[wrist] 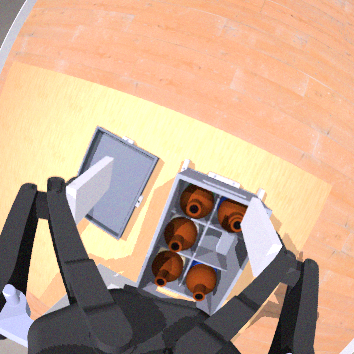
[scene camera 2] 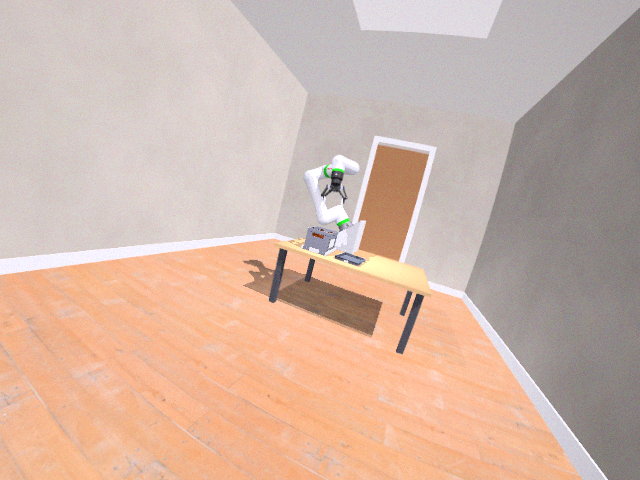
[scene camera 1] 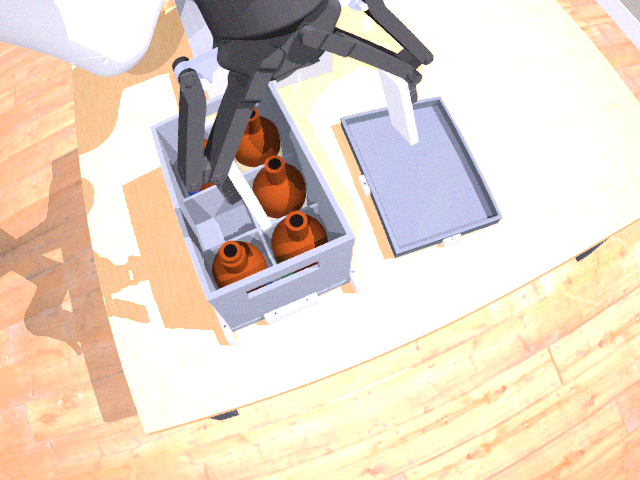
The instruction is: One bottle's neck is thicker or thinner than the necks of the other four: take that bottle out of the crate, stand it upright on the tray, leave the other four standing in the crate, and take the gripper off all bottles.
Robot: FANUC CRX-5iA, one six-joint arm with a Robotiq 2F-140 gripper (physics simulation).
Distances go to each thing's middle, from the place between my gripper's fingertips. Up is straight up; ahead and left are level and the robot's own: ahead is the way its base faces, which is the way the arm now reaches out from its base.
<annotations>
My hand is 170 mm past the grey tray point(scene camera 1: 432, 192), 190 mm to the right of it and 360 mm above it.
</annotations>
